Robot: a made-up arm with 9 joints. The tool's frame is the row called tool.
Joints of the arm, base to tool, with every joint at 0 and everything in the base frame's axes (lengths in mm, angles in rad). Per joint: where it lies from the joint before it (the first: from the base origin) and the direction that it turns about. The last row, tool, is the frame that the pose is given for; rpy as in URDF.
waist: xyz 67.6 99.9 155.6 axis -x
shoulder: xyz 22.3 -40.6 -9 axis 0.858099 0.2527 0.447
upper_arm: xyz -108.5 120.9 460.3 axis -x
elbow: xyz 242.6 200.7 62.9 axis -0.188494 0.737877 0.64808
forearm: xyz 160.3 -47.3 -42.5 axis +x
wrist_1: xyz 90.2 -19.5 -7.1 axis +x
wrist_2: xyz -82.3 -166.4 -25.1 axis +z
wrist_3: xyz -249.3 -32.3 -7 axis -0.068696 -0.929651 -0.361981
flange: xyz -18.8 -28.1 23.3 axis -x
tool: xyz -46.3 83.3 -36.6 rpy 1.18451 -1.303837 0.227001
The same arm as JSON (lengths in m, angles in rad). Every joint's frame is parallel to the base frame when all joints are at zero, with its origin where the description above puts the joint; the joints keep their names.
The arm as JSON. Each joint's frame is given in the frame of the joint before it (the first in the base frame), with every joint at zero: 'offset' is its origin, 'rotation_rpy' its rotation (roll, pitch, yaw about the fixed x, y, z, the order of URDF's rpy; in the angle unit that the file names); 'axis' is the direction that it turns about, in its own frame. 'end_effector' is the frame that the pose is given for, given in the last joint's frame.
{"length_unit": "m", "angle_unit": "rad", "chain": [{"id": "waist", "offset": [0.0676, 0.0999, 0.1556], "rotation_rpy": [0.0, 0.0, 0.0], "axis": [-1.0, 0.0, 0.0]}, {"id": "shoulder", "offset": [0.0223, -0.0406, -0.009], "rotation_rpy": [0.0, 0.0, 0.0], "axis": [0.858099, 0.2527, 0.447]}, {"id": "upper_arm", "offset": [-0.1085, 0.1209, 0.4603], "rotation_rpy": [0.0, 0.0, 0.0], "axis": [-1.0, 0.0, 0.0]}, {"id": "elbow", "offset": [0.2426, 0.2007, 0.0629], "rotation_rpy": [0.0, 0.0, 0.0], "axis": [-0.188494, 0.737877, 0.64808]}, {"id": "forearm", "offset": [0.1603, -0.0473, -0.0425], "rotation_rpy": [0.0, 0.0, 0.0], "axis": [1.0, 0.0, 0.0]}, {"id": "wrist_1", "offset": [0.0902, -0.0195, -0.0071], "rotation_rpy": [0.0, 0.0, 0.0], "axis": [1.0, 0.0, 0.0]}, {"id": "wrist_2", "offset": [-0.0823, -0.1664, -0.0251], "rotation_rpy": [0.0, 0.0, 0.0], "axis": [0.0, 0.0, 1.0]}, {"id": "wrist_3", "offset": [-0.2493, -0.0323, -0.007], "rotation_rpy": [0.0, 0.0, 0.0], "axis": [-0.068696, -0.929651, -0.361981]}, {"id": "flange", "offset": [-0.0188, -0.0281, 0.0233], "rotation_rpy": [0.0, 0.0, 0.0], "axis": [-1.0, 0.0, 0.0]}], "end_effector": {"offset": [-0.0463, 0.0833, -0.0366], "rotation_rpy": [1.1845, -1.3038, 0.227]}}
